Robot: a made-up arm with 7 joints.
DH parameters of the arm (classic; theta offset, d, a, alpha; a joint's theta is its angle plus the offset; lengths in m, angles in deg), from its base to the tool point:
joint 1: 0 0.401 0 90
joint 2: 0 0.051 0 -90
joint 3: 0 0.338 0.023 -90
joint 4: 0 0.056 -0.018 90
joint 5: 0 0.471 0 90
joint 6: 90 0.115 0.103 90
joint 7: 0 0.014 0 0
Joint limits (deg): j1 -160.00..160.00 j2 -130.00..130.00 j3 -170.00..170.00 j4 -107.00..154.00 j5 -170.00..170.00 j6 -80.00..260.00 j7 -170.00..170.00
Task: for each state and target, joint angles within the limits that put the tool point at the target. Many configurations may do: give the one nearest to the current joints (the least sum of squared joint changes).
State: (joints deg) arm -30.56 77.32 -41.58 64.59 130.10 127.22 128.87
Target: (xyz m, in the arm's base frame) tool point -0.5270 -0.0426 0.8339
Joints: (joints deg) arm -32.10 80.78 -43.86 53.38 129.93 123.23 128.87
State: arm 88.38 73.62 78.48 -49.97 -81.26 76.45 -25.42
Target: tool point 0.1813 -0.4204 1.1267
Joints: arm 78.55 15.78 81.22 -12.57 -79.35 77.37 -25.42
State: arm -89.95 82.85 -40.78 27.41 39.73 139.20 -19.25
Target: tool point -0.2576 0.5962 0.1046
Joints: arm -92.86 125.98 -51.76 33.84 40.20 157.49 -19.25
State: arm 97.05 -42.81 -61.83 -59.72 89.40 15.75 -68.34
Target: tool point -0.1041 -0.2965 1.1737
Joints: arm 113.21 -2.77 -40.62 -52.68 84.44 18.70 -68.34
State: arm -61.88 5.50 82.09 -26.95 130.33 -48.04 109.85
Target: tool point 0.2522 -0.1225 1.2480
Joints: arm -50.50 -25.21 69.17 5.16 122.34 -38.71 109.85
